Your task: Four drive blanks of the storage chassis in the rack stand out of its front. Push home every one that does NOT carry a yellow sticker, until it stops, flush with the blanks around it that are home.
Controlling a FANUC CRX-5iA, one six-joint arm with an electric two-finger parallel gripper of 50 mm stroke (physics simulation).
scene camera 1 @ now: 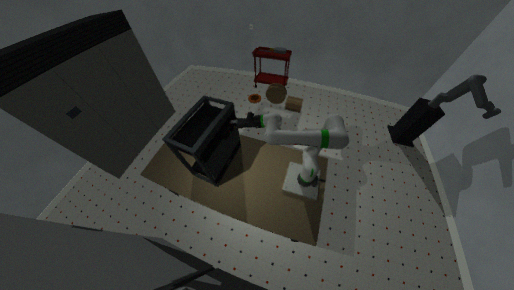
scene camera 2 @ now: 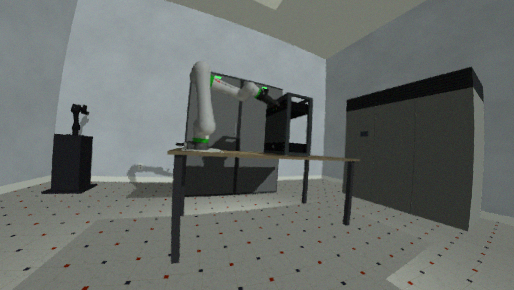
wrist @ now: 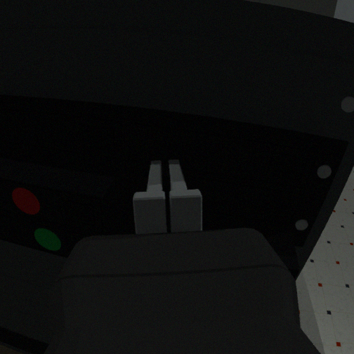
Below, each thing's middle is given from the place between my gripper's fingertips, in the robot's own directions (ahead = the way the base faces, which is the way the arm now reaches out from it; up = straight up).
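Rack (scene camera 1: 208, 136): my gripper 11 cm to the right of it, 16 cm short of it, 20 cm above it.
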